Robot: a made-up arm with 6 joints.
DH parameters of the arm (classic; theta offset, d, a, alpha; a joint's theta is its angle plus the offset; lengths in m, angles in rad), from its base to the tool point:
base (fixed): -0.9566 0 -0.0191 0
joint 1: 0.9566 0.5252 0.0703 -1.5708
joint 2: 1.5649 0 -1.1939 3.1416
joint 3: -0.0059 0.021 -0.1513 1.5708
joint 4: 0 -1.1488 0.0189 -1.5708
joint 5: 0 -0.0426 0.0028 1.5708
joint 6: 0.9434 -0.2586 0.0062 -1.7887
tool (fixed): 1.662 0.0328 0 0
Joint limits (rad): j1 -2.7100..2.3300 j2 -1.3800..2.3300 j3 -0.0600..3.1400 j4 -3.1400..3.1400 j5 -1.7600..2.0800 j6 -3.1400..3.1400
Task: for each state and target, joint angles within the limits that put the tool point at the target. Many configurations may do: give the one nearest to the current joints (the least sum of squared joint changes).
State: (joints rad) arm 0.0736 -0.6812 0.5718 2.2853 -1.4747 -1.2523
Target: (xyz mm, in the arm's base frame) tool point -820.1 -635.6 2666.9
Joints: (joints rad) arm 0.4510 -0.6802 0.8887 2.3147 -1.2439 -1.2281
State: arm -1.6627 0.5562 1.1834 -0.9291 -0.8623 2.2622
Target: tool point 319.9 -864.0 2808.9
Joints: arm -1.4553 0.1857 1.1941 -0.9313 -1.0856 2.2896
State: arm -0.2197 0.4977 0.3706 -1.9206 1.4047 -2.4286
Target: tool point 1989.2 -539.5 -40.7
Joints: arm -0.1521 1.2581 0.3322 -1.9131 1.2490 -2.4276
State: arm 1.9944 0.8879 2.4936 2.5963 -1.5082 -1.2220
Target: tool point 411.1 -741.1 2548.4
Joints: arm 1.8832 0.0620 2.2057 2.6128 -1.1848 -1.1865
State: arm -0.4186 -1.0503 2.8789 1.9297 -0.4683 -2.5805
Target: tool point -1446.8 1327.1 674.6
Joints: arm -0.8390 -0.7533 2.8173 1.9202 -0.4410 -2.5811
